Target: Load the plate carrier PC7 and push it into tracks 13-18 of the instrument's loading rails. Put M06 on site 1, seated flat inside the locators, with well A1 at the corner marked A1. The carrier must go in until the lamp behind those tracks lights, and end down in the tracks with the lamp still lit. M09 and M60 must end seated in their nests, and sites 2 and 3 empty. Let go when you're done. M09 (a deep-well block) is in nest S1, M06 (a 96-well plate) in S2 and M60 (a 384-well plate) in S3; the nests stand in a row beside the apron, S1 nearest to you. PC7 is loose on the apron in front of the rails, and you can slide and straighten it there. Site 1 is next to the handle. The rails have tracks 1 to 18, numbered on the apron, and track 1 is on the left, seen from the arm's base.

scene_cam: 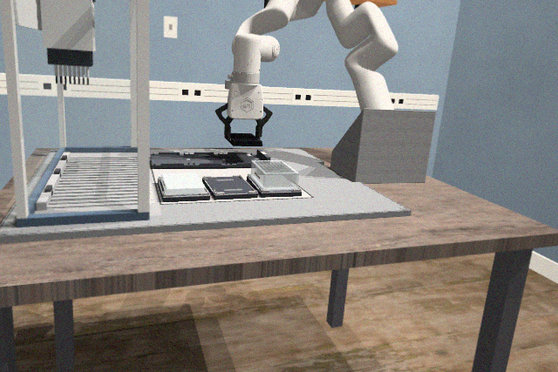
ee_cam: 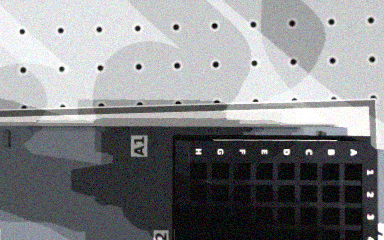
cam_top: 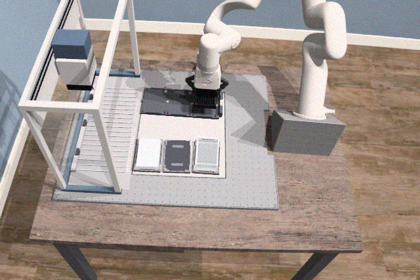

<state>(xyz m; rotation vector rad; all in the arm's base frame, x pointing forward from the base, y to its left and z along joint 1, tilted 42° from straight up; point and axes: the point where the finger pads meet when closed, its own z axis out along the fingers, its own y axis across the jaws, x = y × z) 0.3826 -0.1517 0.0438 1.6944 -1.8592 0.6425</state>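
Now: hand 100 mm short of the dark plate carrier PC7, 70 mm above it and 10 mm to the left of it. From my hand the other things lie so: clear deep-well block M09: 250 mm to the left, 50 mm below; then dark nest S2: 250 mm to the left, 110 mm ahead, 80 mm below; then black 96-well plate M06: 10 mm below.
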